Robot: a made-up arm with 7 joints.
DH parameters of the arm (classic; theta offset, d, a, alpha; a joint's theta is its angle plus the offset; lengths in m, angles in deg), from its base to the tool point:
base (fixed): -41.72 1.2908 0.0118 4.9
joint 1: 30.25 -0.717 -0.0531 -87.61
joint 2: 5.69 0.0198 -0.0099 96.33
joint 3: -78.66 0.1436 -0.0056 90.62
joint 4: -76.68 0.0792 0.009 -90
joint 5: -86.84 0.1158 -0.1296 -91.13
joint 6: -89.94 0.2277 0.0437 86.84
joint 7: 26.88 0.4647 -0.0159 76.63
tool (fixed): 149.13 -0.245 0 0
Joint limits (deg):
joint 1: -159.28..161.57
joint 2: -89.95..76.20
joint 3: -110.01..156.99
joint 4: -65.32..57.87
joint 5: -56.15..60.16
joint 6: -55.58..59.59
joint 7: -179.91..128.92
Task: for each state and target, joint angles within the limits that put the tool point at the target. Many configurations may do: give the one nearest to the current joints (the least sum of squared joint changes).
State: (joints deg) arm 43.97 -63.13 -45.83 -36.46 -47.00 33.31 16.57
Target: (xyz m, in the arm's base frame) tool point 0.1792 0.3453 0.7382
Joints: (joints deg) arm 61.14 -73.05 -44.58 -15.59 -36.43 -13.24 63.16
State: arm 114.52 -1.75 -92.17 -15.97 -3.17 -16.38 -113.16
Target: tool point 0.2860 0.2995 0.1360
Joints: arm 138.68 -17.40 -80.40 -31.00 -18.13 -9.63 -92.18
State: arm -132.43 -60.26 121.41 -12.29 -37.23 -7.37 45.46
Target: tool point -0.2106 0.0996 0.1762
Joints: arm -135.99 -62.98 126.39 -29.37 -56.15 -11.22 33.15
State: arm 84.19 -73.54 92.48 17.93 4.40 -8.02 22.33
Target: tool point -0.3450 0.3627 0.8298
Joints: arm 76.44 -75.73 80.74 28.44 -4.28 5.89 11.51
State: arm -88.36 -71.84 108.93 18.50 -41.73 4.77 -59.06
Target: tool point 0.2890 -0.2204 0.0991
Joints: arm -88.03 -25.44 120.70 -17.61 -43.10 1.38 -55.46
